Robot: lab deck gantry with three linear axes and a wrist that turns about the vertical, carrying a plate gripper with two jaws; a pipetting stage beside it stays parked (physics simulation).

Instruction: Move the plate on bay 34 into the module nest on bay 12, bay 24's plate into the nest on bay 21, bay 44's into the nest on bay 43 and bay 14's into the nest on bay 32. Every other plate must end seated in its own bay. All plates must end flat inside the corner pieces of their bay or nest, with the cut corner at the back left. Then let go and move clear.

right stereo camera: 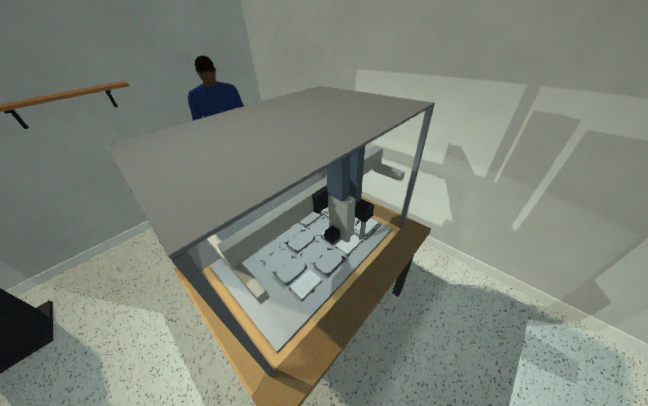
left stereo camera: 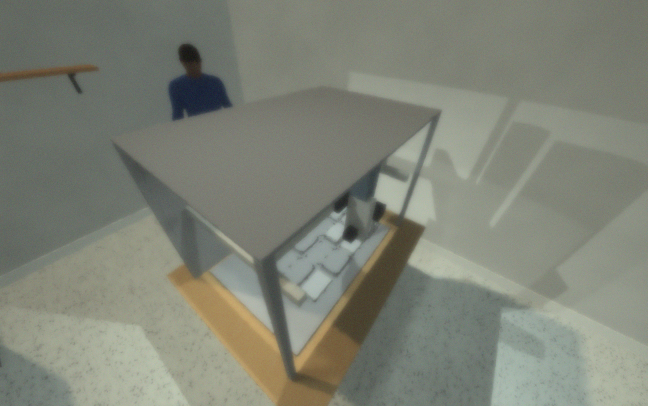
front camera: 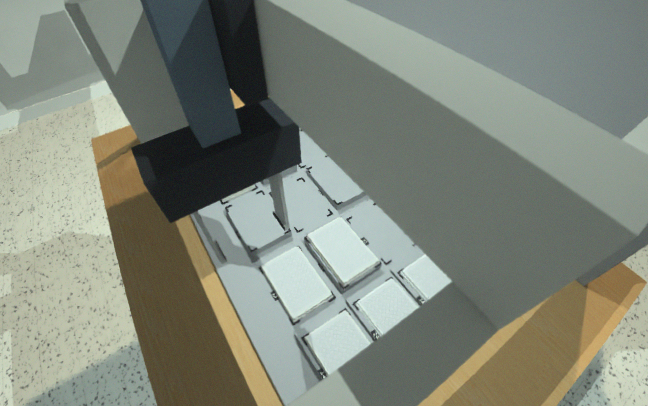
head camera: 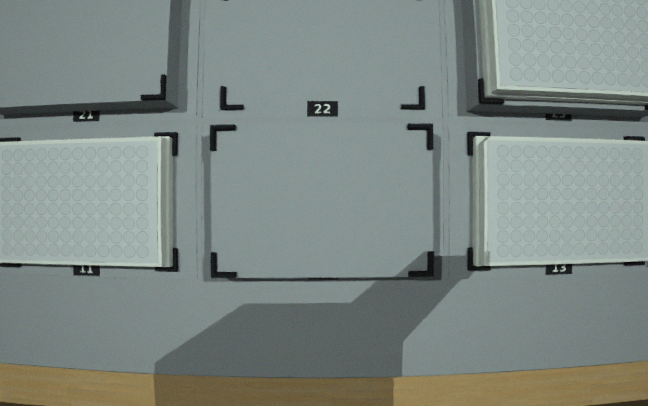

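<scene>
My gripper is open, its jaws apart with nothing between them, raised over the front part of the deck. In the front camera view it overlaps the bay 12 nest, which holds no plate. The bay 14 plate, bay 24 plate and bay 34 plate lie in their bays, partly hidden by a grey beam. The bay 21 nest and bay 32 nest show no plate. Bay 44 and the bay 43 nest are hidden in the front camera view.
The bay 11 plate, bay 13 plate and bay 23 plate flank the bay 12 nest. The parked grey stage hides part of my gripper in the right stereo camera view.
</scene>
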